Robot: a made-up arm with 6 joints. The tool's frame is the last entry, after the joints. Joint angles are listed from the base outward.
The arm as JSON. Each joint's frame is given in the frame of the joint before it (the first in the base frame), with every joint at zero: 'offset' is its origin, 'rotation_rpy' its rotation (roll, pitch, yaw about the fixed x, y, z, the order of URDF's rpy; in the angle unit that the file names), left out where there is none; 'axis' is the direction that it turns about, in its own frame. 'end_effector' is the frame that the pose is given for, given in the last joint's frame.
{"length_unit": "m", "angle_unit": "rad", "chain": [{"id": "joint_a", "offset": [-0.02, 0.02, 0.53], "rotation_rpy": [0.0, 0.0, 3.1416], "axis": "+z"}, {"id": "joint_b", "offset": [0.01, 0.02, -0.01], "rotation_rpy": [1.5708, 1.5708, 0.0], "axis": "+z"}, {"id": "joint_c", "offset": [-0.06, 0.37, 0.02], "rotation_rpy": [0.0, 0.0, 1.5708], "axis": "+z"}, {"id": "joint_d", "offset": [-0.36, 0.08, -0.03], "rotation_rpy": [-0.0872, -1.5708, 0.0], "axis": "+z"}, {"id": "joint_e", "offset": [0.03, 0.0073, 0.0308], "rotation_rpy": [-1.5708, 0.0, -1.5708], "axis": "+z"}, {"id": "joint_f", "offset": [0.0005, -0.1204, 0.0], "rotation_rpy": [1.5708, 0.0, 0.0], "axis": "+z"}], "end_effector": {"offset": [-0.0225, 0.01, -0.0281], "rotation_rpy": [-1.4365, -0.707, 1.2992]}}
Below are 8 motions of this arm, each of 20 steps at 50 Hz.
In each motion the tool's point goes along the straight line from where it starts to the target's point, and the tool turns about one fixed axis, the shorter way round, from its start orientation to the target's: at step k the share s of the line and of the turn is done. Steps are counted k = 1, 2, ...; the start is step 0. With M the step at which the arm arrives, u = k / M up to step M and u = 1 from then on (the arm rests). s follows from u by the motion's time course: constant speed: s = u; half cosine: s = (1 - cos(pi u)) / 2; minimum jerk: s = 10 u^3 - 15 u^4 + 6 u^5.
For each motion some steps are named. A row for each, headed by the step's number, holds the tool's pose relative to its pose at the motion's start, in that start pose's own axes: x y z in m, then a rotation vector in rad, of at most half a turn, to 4 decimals.
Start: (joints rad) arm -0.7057 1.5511 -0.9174 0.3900 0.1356 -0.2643
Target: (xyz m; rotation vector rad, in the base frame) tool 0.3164 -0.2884 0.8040 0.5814 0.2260 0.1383
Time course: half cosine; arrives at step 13
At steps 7, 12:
7: -0.0474 0.0365 0.0217 0.0208 -0.2016 0.0188
12: -0.0834 0.0642 0.0382 0.0366 -0.3546 0.0330

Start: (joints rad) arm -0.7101 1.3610 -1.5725 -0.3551 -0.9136 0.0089
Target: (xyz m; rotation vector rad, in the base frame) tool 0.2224 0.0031 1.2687 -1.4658 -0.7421 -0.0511
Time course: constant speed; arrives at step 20
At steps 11, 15, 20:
11: 0.0244 -0.0258 0.1207 -0.2106 -0.0959 -0.1123
15: 0.0332 -0.0352 0.1646 -0.2872 -0.1307 -0.1532
20: 0.0443 -0.0470 0.2194 -0.3830 -0.1743 -0.2043

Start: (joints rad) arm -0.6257 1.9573 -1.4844 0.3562 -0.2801 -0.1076
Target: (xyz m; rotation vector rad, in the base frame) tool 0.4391 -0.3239 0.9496 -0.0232 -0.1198 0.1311
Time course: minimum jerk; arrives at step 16
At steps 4, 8, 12, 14, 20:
4: -0.0095 0.0104 0.0165 -0.0234 -0.0242 0.0005
8: -0.0459 0.0503 0.0798 -0.1133 -0.1170 0.0025
12: -0.0823 0.0903 0.1430 -0.2031 -0.2097 0.0045
14: -0.0903 0.0991 0.1570 -0.2229 -0.2302 0.0050
20: -0.0918 0.1007 0.1596 -0.2265 -0.2339 0.0051

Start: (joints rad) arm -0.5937 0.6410 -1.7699 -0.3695 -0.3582 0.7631
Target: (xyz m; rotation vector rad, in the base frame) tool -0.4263 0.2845 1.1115 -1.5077 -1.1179 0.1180
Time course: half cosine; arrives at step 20
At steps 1, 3, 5, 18, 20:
1: -0.0005 0.0012 0.0016 -0.0039 0.0010 0.0005
3: -0.0041 0.0102 0.0141 -0.0343 0.0086 0.0040
5: -0.0110 0.0275 0.0379 -0.0923 0.0230 0.0109
18: -0.0731 0.1829 0.2526 -0.6145 0.1535 0.0724
20: -0.0750 0.1875 0.2590 -0.6300 0.1574 0.0743

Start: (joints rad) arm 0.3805 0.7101 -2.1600 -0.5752 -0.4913 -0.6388
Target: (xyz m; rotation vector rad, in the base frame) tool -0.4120 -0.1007 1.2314 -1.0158 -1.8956 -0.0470
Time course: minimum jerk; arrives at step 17
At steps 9, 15, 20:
9: -0.0516 -0.0356 0.0079 0.1368 -0.2910 -0.1522
15: -0.0918 -0.0633 0.0140 0.2431 -0.5171 -0.2705
20: -0.0930 -0.0642 0.0142 0.2464 -0.5242 -0.2742

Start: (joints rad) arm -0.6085 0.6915 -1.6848 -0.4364 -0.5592 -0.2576
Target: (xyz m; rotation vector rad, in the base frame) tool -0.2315 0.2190 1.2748 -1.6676 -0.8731 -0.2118
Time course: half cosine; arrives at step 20
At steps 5, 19, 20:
5: -0.0127 -0.0130 0.0163 -0.0115 -0.0410 -0.0141
19: -0.0862 -0.0883 0.1110 -0.0783 -0.2784 -0.0957
20: -0.0867 -0.0889 0.1116 -0.0788 -0.2801 -0.0963

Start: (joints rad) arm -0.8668 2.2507 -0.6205 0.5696 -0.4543 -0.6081
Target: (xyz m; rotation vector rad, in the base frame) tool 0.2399 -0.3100 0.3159 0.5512 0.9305 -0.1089
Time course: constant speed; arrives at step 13
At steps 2, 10, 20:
2: -0.0017 0.0010 0.0024 -0.0217 -0.0313 -0.0065
10: -0.0084 0.0051 0.0122 -0.1087 -0.1563 -0.0324
20: -0.0109 0.0066 0.0159 -0.1414 -0.2032 -0.0421

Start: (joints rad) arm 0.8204 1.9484 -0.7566 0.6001 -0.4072 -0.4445
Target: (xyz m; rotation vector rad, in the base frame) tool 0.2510 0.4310 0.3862 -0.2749 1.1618 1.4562
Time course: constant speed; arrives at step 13
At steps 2, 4, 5, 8, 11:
2: 0.0164 0.0086 -0.0103 -0.0014 0.0375 0.0134
4: 0.0328 0.0171 -0.0206 -0.0028 0.0750 0.0269
5: 0.0410 0.0214 -0.0258 -0.0035 0.0938 0.0336
8: 0.0656 0.0343 -0.0413 -0.0056 0.1501 0.0537
11: 0.0901 0.0471 -0.0568 -0.0077 0.2063 0.0738

